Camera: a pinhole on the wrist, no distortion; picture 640 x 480 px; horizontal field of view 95.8 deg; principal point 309.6 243.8 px. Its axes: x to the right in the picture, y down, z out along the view. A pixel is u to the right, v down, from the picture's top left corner.
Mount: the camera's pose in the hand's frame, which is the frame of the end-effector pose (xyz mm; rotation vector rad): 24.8 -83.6 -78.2 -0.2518 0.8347 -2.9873
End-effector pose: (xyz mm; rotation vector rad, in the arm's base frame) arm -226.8 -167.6 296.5 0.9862 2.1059 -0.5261
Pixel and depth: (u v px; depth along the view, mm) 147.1 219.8 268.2
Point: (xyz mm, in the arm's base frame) -408.6 -267.1 52.0
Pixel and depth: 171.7 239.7 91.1
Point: -364.2 -201.8 244.6
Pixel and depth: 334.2 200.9 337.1
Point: -312.0 -422.9 116.1
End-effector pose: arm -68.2 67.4 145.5 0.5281 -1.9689 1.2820
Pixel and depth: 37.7 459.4 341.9
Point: -34.9 -134.8 711.3
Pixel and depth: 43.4 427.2 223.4
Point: -39.4 -55.6 527.0
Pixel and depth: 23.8 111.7 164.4
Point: -173.0 -30.2 343.0
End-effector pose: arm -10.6 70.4 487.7 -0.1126 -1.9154 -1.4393
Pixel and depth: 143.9 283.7 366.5
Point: -450.3 10.1 400.1
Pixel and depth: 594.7 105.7 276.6
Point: -57.8 316.3 236.7
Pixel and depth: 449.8 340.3 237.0
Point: -153.5 67.9 221.9
